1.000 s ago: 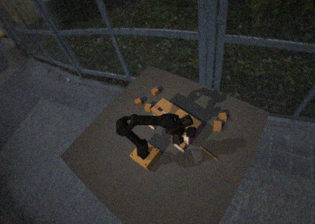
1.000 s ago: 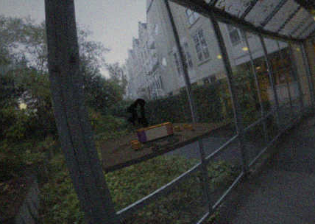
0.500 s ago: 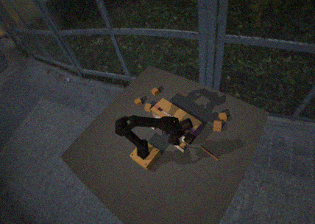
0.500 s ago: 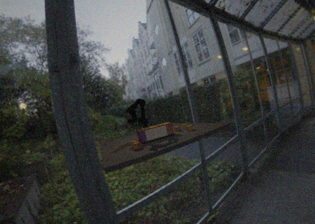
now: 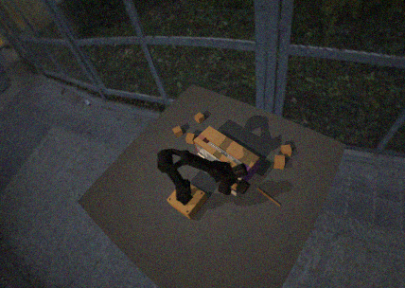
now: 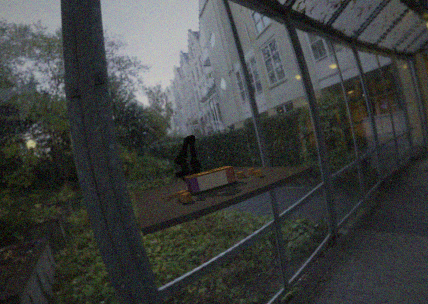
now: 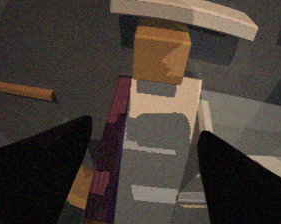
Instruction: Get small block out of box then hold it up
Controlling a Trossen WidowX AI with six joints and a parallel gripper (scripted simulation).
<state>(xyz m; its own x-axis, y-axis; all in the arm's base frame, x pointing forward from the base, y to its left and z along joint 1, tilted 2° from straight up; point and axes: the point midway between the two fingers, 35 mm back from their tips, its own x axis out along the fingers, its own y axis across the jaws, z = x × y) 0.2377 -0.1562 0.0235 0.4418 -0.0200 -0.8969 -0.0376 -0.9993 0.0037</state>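
Now: the orange-brown block 6 cm below my gripper tip and 2 cm behind it. Round my gripper tip: thin orange stick: 18 cm to the right, 7 cm below, 5 cm ahead; then box: 16 cm to the left, 6 cm ahead, 1 cm below.
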